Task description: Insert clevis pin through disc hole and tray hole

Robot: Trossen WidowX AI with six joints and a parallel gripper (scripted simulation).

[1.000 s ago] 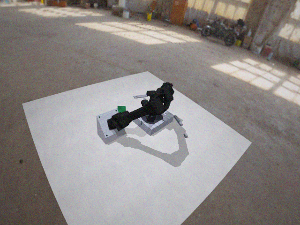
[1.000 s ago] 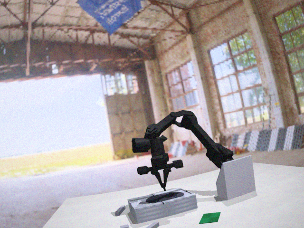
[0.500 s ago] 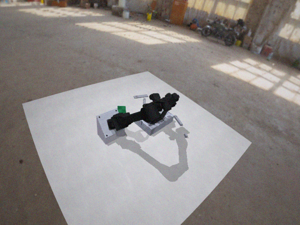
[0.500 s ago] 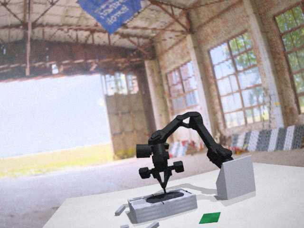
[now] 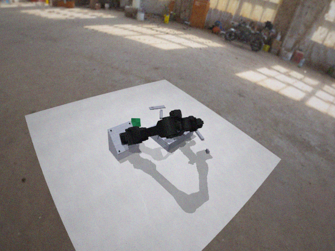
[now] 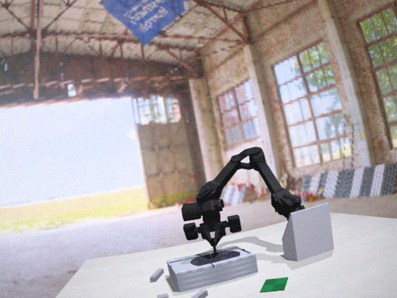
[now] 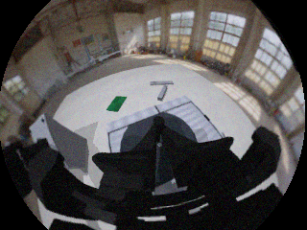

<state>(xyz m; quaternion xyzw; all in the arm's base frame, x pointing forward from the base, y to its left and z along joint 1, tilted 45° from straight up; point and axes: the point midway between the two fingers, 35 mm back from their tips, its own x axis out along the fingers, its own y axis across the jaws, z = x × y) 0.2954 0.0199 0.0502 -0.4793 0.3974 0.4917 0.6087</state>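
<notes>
Now: the dark aluminium disc 20 mm to the right of my gripper tip and 50 mm below it. The rest, counted from my gripper tip: clevis pin (10 mm below); green square (120 mm behind, 200 mm to the left, 100 mm below); rimmed steel tray (20 mm ahead, 10 mm to the right, 60 mm below).
</notes>
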